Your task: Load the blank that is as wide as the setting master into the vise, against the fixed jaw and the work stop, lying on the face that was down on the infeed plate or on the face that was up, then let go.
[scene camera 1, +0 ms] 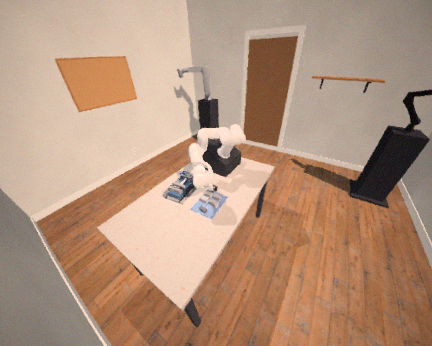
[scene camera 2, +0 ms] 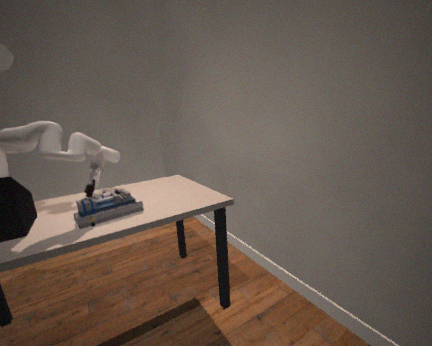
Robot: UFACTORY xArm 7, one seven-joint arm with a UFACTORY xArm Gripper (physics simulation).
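Places are measured from the arm's base along level axes (x ahead, y left, z up), in millimetres.
Where they show: gripper, fingertip midpoint: [scene camera 1: 211, 188] [scene camera 2: 87, 195]; arm's base, link origin: [scene camera 1: 223, 153].
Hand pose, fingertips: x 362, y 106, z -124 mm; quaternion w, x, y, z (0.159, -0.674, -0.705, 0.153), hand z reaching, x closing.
Observation:
Each offset is from my fingertips to the top centre of the thing. Level surfaces: height alone.
The blue and grey vise @[dx +83, dy -240, dz +41 mm] [scene camera 1: 178, 189] [scene camera 2: 105, 205] stands on the table @[dz -58 mm] [scene camera 1: 163, 247] [scene camera 2: 180, 195]. To its right lies the light blue infeed plate @[dx +92, dy +48, dz -50 mm] [scene camera 1: 210, 215] with several small grey blanks @[dx +26, dy +70, dz -22 mm] [scene camera 1: 213, 198]; one small block @[dx +183, dy +53, dz -25 mm] [scene camera 1: 203, 209] lies apart near the plate's front. I cannot tell their widths at this size, nor which piece is the setting master. My gripper [scene camera 1: 212, 188] [scene camera 2: 89, 193] is open and empty. It hangs low over the far end of the infeed plate, just beside the vise. The infeed plate is hidden in scene camera 2.
My arm's black base [scene camera 1: 221, 161] stands on the table's far end. A second grey arm on a black pedestal [scene camera 1: 208, 113] stands behind it by the wall. A dark cabinet [scene camera 1: 374, 178] stands at the right.

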